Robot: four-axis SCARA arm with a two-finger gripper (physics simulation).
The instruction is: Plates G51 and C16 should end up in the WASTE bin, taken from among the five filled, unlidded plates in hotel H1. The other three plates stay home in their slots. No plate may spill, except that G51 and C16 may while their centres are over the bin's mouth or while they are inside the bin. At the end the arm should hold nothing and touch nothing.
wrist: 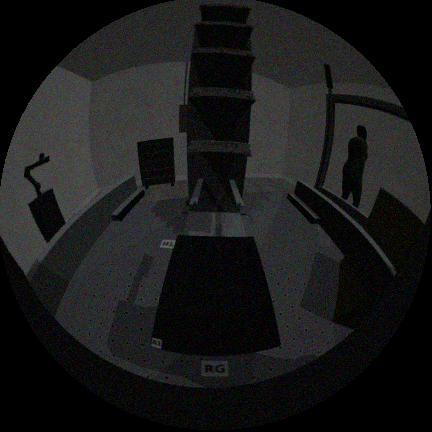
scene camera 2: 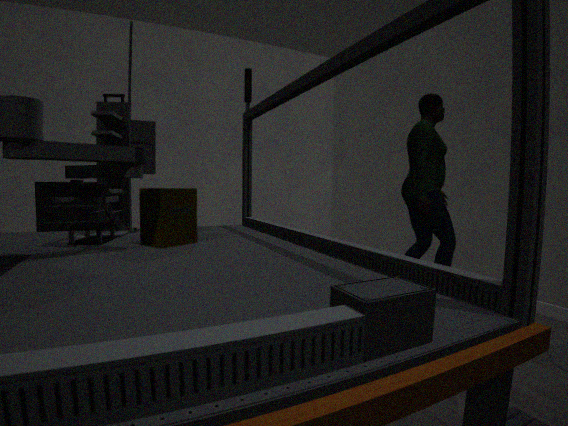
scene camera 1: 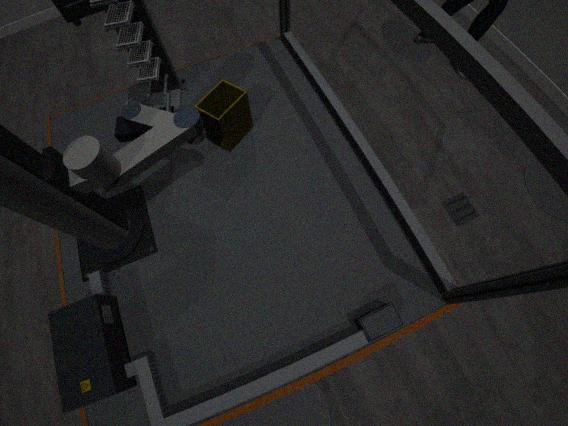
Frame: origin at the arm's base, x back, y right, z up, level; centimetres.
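Where they show: gripper, between the fingertips: (wrist: 217,182) (scene camera 2: 95,198) (scene camera 1: 148,98); arm's base, origin of its link: (scene camera 1: 114,232).
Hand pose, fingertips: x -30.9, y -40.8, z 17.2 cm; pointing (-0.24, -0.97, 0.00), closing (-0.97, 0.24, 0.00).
Note:
Things, the pixels of their top centre, and the offset from my fingertips. "*": a spot on its surface instead.
- yellow WASTE bin, centre of its top: (scene camera 2: 168,188) (scene camera 1: 220,98) dy +17.7, dx -25.9, dz +4.1 cm
- black block, centre of its top: (wrist: 216,278) (scene camera 2: 92,222) dy +3.7, dx +0.8, dz -8.9 cm
- RG label, a spot on its surface: (wrist: 214,369) * dy +14.1, dx +3.6, dz -15.9 cm
- grey box, centre of its top: (scene camera 2: 383,287) (scene camera 1: 382,322) dy +107.6, dx -44.1, dz -8.4 cm
Hotel H1 (scene camera 1: 159,46) (scene camera 2: 113,109) (wrist: 220,148) is a tall dark rack, straight ahead in the wrist view. Several pale gridded plates (scene camera 1: 118,13) show stacked in it in scene camera 1. Their labels cannot be read, so G51 and C16 cannot be told apart from the others. My gripper (wrist: 217,182) is open and empty, facing the hotel, with one finger at each side of the wrist view and below the lowest shelf edge in view. The arm hides the fingers in scene camera 1. The yellow WASTE bin (scene camera 1: 229,126) (scene camera 2: 168,218) (wrist: 400,222) stands right of the hotel.
A black block (wrist: 215,295) lies low ahead, behind the RG label (wrist: 214,369). A dark cabinet (wrist: 156,162) stands back left. A grey box (scene camera 1: 381,322) (scene camera 2: 390,312) sits at the deck's front corner. A person (scene camera 2: 430,170) (wrist: 356,162) is beyond the frame. Light is dim.

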